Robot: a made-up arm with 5 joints.
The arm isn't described. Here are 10 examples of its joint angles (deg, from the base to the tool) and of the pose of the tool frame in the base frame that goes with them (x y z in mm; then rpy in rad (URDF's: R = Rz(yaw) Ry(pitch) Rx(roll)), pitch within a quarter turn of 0, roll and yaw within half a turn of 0).
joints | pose
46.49 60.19 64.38 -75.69 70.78 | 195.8 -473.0 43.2 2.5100 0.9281 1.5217
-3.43 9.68 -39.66 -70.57 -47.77 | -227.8 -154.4 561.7 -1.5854 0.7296 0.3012
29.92 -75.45 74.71 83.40 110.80 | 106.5 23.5 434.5 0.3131 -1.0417 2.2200
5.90 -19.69 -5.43 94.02 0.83 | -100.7 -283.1 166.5 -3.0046 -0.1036 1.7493
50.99 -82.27 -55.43 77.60 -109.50 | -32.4 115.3 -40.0 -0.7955 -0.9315 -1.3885
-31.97 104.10 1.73 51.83 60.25 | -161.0 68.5 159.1 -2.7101 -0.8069 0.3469
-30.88 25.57 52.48 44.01 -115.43 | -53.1 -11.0 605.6 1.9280 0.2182 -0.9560
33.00 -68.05 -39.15 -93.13 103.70 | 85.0 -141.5 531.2 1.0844 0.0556 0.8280
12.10 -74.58 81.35 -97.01 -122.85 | 167.1 494.9 0.5 -0.0194 -0.5623 -1.5105
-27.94 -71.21 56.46 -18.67 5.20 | 193.7 342.0 225.9 0.9166 0.8829 -3.0205
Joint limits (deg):
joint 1: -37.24..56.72
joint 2: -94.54..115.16
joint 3: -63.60..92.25
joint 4: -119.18..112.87
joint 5: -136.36..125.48
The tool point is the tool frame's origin. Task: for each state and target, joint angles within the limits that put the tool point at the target. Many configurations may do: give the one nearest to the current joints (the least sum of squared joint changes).
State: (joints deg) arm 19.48 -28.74 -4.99 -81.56 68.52
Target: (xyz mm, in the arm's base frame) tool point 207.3 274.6 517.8
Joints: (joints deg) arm 16.55 -64.10 22.94 -84.15 71.72
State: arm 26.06 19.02 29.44 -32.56 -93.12
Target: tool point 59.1 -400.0 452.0
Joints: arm 56.72 30.48 35.33 -0.10 -77.11
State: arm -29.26 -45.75 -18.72 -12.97 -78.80
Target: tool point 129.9 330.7 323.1
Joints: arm -35.74 -82.92 23.64 -30.35 -83.76
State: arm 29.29 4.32 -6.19 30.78 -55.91
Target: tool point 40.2 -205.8 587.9
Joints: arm 27.50 -9.81 32.83 13.73 -54.73
